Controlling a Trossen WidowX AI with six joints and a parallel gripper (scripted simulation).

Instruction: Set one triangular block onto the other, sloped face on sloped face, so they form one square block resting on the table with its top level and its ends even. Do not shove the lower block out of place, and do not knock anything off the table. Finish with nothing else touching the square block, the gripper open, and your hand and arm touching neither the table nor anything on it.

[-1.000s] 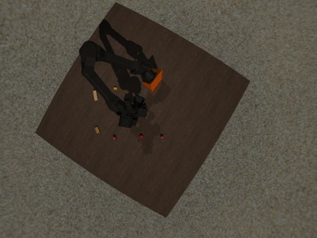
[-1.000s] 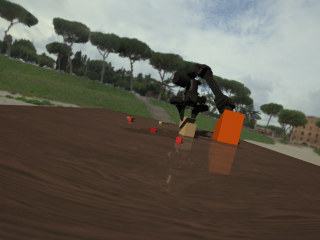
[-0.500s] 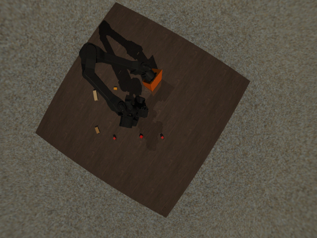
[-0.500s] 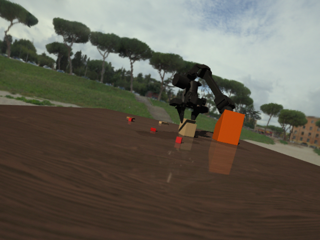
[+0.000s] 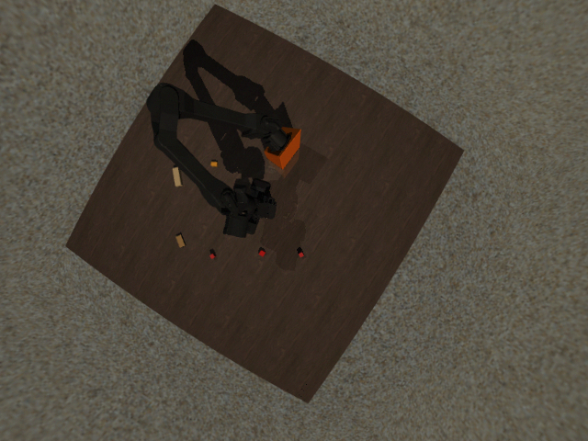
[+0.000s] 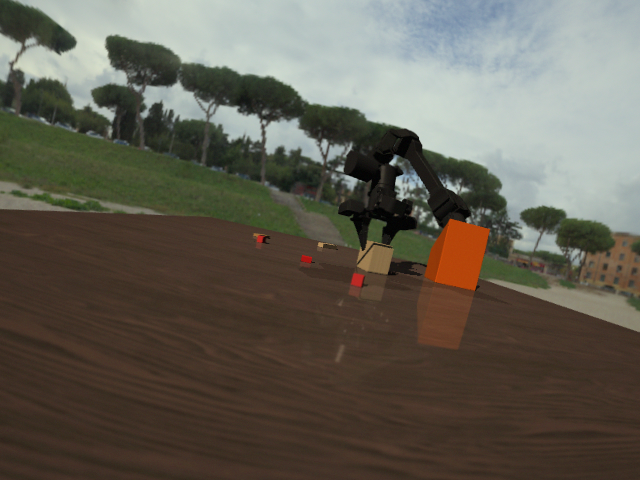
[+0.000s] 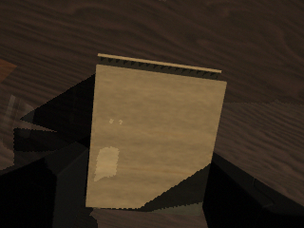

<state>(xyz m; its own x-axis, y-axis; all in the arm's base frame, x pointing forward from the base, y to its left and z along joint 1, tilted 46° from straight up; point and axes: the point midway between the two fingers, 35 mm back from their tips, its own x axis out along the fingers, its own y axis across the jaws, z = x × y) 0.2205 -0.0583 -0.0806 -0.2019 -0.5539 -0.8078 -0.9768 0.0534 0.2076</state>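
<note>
My gripper tip is 3 cm to the right of the tan triangular block and 3 cm above it.
</note>
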